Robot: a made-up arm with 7 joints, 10 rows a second.
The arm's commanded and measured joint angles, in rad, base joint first. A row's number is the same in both.
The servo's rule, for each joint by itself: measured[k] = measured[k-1] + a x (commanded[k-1-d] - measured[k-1]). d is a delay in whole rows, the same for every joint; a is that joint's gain. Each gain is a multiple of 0.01, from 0.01 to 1. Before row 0 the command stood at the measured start. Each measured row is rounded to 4 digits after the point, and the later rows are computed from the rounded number. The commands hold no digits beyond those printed.
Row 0, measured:
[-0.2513, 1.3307, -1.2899, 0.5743, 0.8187, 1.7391, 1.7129]
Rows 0 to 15, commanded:
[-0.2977, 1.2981, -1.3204, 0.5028, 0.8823, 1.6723, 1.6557]
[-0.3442, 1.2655, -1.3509, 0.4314, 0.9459, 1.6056, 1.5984]
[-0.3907, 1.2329, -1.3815, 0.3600, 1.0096, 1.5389, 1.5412]
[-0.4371, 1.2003, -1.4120, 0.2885, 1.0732, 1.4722, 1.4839]
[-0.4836, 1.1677, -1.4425, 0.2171, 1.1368, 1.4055, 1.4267]
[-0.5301, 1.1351, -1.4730, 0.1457, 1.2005, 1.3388, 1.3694]
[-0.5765, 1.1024, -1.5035, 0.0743, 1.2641, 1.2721, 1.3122]
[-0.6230, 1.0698, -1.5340, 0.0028, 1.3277, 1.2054, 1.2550]
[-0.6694, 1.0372, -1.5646, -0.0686, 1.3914, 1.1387, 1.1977]
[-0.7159, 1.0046, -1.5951, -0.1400, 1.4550, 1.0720, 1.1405]
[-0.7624, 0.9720, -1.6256, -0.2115, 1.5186, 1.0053, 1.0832]
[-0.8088, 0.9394, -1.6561, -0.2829, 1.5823, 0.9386, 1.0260]
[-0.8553, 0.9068, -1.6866, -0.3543, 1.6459, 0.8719, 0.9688]
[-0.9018, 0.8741, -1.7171, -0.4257, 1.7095, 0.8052, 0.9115]
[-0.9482, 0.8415, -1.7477, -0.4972, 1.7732, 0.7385, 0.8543]
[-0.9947, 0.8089, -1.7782, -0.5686, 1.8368, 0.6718, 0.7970]
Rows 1 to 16, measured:
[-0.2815, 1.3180, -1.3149, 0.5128, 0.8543, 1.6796, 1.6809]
[-0.3223, 1.2975, -1.3444, 0.4428, 0.9056, 1.6137, 1.6347]
[-0.3668, 1.2723, -1.3748, 0.3716, 0.9638, 1.5471, 1.5823]
[-0.4125, 1.2442, -1.4053, 0.3001, 1.0251, 1.4804, 1.5272]
[-0.4587, 1.2144, -1.4358, 0.2287, 1.0877, 1.4137, 1.4709]
[-0.5051, 1.1835, -1.4663, 0.1573, 1.1509, 1.3470, 1.4141]
[-0.5515, 1.1519, -1.4968, 0.0859, 1.2143, 1.2803, 1.3570]
[-0.5980, 1.1199, -1.5273, 0.0144, 1.2778, 1.2136, 1.2999]
[-0.6444, 1.0876, -1.5579, -0.0570, 1.3414, 1.1469, 1.2427]
[-0.6909, 1.0552, -1.5884, -0.1284, 1.4050, 1.0802, 1.1855]
[-0.7374, 1.0228, -1.6189, -0.1999, 1.4686, 1.0135, 1.1282]
[-0.7838, 0.9903, -1.6494, -0.2713, 1.5323, 0.9468, 1.0710]
[-0.8303, 0.9577, -1.6799, -0.3427, 1.5959, 0.8801, 1.0138]
[-0.8768, 0.9251, -1.7104, -0.4141, 1.6595, 0.8134, 0.9565]
[-0.9232, 0.8925, -1.7410, -0.4856, 1.7232, 0.7467, 0.8993]
[-0.9697, 0.8599, -1.7715, -0.5570, 1.7868, 0.6800, 0.8420]
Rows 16 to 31, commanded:
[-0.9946, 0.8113, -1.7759, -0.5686, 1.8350, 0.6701, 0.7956]
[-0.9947, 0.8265, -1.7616, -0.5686, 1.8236, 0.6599, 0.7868]
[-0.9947, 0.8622, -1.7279, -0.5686, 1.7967, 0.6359, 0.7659]
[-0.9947, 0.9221, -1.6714, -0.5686, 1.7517, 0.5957, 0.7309]
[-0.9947, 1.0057, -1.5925, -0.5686, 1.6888, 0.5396, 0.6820]
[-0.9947, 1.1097, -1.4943, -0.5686, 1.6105, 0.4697, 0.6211]
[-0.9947, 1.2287, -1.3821, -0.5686, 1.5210, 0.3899, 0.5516]
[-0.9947, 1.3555, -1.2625, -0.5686, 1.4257, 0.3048, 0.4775]
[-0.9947, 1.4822, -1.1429, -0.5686, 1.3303, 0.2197, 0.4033]
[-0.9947, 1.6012, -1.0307, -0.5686, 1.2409, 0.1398, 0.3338]
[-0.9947, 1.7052, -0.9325, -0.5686, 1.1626, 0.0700, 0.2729]
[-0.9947, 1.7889, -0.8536, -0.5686, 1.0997, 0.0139, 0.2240]
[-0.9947, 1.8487, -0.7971, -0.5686, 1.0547, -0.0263, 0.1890]
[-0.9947, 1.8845, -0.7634, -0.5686, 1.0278, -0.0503, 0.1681]
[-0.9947, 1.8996, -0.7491, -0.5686, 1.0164, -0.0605, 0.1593]
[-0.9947, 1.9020, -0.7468, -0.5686, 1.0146, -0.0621, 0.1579]
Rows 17 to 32, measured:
[-0.9859, 0.8409, -1.7751, -0.5670, 1.8138, 0.6712, 0.8160]
[-0.9916, 0.8353, -1.7640, -0.5684, 1.8193, 0.6611, 0.7996]
[-0.9936, 0.8458, -1.7344, -0.5686, 1.8066, 0.6387, 0.7807]
[-0.9943, 0.8756, -1.6827, -0.5686, 1.7759, 0.6004, 0.7528]
[-0.9946, 0.9263, -1.6087, -0.5686, 1.7271, 0.5463, 0.7132]
[-0.9947, 0.9978, -1.5149, -0.5686, 1.6618, 0.4781, 0.6616]
[-0.9947, 1.0879, -1.4060, -0.5686, 1.5830, 0.3996, 0.6000]
[-0.9947, 1.1923, -1.2883, -0.5686, 1.4949, 0.3152, 0.5314]
[-0.9947, 1.3054, -1.1691, -0.5686, 1.4027, 0.2302, 0.4597]
[-0.9947, 1.4208, -1.0556, -0.5686, 1.3121, 0.1497, 0.3892]
[-0.9947, 1.5317, -0.9547, -0.5686, 1.2284, 0.0788, 0.3241]
[-0.9947, 1.6320, -0.8718, -0.5686, 1.1563, 0.0210, 0.2680]
[-0.9947, 1.7165, -0.8105, -0.5686, 1.0994, -0.0211, 0.2238]
[-0.9947, 1.7820, -0.7719, -0.5686, 1.0593, -0.0471, 0.1926]
[-0.9947, 1.8279, -0.7532, -0.5686, 1.0353, -0.0590, 0.1740]
[-0.9947, 1.8568, -0.7480, -0.5686, 1.0237, -0.0618, 0.1650]

